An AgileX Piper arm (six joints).
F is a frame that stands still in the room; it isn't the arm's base.
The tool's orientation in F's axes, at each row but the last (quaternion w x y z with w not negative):
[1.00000 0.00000 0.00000 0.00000]
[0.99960 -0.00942 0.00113 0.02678]
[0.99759 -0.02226 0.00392 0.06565]
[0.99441 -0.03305 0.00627 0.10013]
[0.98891 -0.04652 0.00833 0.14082]
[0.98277 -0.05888 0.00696 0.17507]
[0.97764 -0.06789 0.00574 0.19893]
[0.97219 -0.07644 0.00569 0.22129]
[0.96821 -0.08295 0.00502 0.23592]
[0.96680 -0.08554 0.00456 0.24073]
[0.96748 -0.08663 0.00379 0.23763]
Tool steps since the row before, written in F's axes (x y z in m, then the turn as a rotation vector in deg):
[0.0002 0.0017 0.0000 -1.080 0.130 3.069]
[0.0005 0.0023 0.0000 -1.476 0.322 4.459]
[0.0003 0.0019 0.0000 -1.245 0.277 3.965]
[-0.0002 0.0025 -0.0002 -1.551 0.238 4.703]
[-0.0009 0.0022 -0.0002 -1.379 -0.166 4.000]
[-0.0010 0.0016 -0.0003 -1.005 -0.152 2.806]
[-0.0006 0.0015 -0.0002 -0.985 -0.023 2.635]
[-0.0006 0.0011 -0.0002 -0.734 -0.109 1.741]
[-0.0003 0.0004 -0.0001 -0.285 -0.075 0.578]
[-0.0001 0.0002 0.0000 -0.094 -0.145 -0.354]
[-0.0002 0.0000 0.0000 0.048 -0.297 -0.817]
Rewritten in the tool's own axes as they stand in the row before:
[0.0002 0.0017 0.0000 -1.080 0.130 3.069]
[0.0006 0.0023 0.0000 -1.469 0.317 4.462]
[0.0005 0.0018 0.0001 -1.241 0.264 3.967]
[0.0003 0.0025 0.0000 -1.562 0.239 4.699]
[-0.0002 0.0024 0.0000 -1.489 -0.132 3.962]
[-0.0004 0.0019 -0.0001 -1.092 -0.113 2.775]
[0.0000 0.0016 0.0000 -1.017 0.019 2.623]
[-0.0001 0.0013 0.0000 -0.787 -0.035 1.721]
[-0.0001 0.0005 0.0000 -0.316 -0.027 0.566]
[0.0000 0.0002 0.0000 -0.133 -0.024 -0.370]
[-0.0002 0.0001 0.0000 -0.054 -0.146 -0.857]

